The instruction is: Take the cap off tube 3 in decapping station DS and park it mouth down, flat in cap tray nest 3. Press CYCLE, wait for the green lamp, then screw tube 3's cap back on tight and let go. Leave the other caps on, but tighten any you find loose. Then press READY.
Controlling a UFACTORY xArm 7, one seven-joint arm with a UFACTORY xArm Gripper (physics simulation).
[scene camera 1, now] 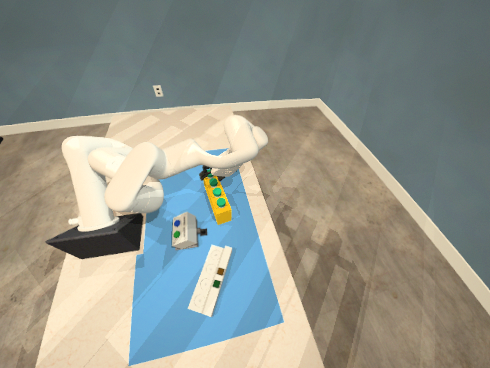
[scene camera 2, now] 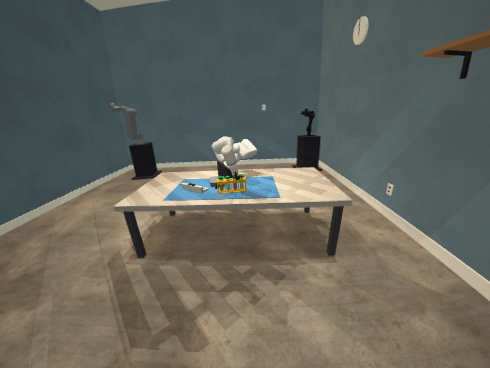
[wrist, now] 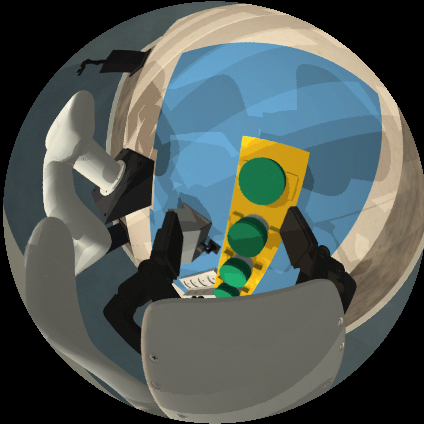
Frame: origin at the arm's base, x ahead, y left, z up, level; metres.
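Seen in the pictures: gripper, fingertip midpoint: [scene camera 1: 209, 178] [scene camera 2: 236, 174] [wrist: 234, 221]; arm's base, link origin: [scene camera 1: 99, 224] [scene camera 2: 227, 165] [wrist: 112, 177].
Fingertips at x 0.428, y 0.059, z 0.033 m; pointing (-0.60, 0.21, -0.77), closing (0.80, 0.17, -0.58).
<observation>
Pixels of each thing's top centre, then the offset from my fingertips to it. "*": a spot on its surface instead. Level surfaces: height alone.
- yellow rack, top centre: [wrist: 244, 251] [scene camera 1: 215, 188] [scene camera 2: 231, 178] dx +0.011, dy -0.043, dz -0.024 m
- end cap, top centre: [wrist: 259, 181] dx +0.010, dy +0.035, dz -0.006 m
- second cap, top centre: [wrist: 243, 240] dx +0.011, dy -0.017, dz -0.006 m
- third cap, top centre: [wrist: 231, 276] dx +0.012, dy -0.069, dz -0.006 m
- partly hidden cap, top centre: [wrist: 223, 297] dx +0.013, dy -0.121, dz -0.006 m
- white tray, top centre: [wrist: 191, 293] [scene camera 1: 210, 275] [scene camera 2: 194, 182] dx -0.095, dy -0.344, dz -0.073 m
- grey box, top centre: [wrist: 165, 246] [scene camera 1: 182, 225] [scene camera 2: 217, 175] dx -0.147, dy -0.153, dz -0.043 m
- blue button, top centre: [scene camera 1: 176, 222] dx -0.164, dy -0.127, dz -0.052 m
- green button, top centre: [scene camera 1: 176, 233] dx -0.172, dy -0.171, dz -0.052 m
- brown square, surface spot: [scene camera 1: 220, 271] * dx -0.061, dy -0.344, dz -0.073 m
- dark green square, surface spot: [scene camera 1: 216, 284] * dx -0.085, dy -0.378, dz -0.073 m
- blue mat, surface height: dz -0.127 m
A yellow rack [scene camera 1: 224, 216] [scene camera 2: 231, 192] [wrist: 276, 149] holds a row of tubes with green caps. In the wrist view, the end cap [wrist: 262, 181] looks largest, followed by a second cap [wrist: 247, 236], a third cap [wrist: 235, 272] and a partly hidden cap [wrist: 227, 291]. Tube numbers are not readable. My gripper [scene camera 1: 211, 174] [wrist: 234, 221] is open and empty at the rack's far end; in the wrist view the second cap shows between its fingertips. A white tray [scene camera 1: 223, 260] [scene camera 2: 195, 189] [wrist: 212, 276] has round nests with no caps in them.
A grey box [scene camera 1: 190, 235] [wrist: 192, 232] with a blue button [scene camera 1: 177, 223] and a green button [scene camera 1: 176, 234] stands beside the rack. A brown square [scene camera 1: 220, 271] and a dark green square [scene camera 1: 216, 284] are on the tray. A blue mat [scene camera 1: 165, 310] [wrist: 225, 75] lies underneath.
</observation>
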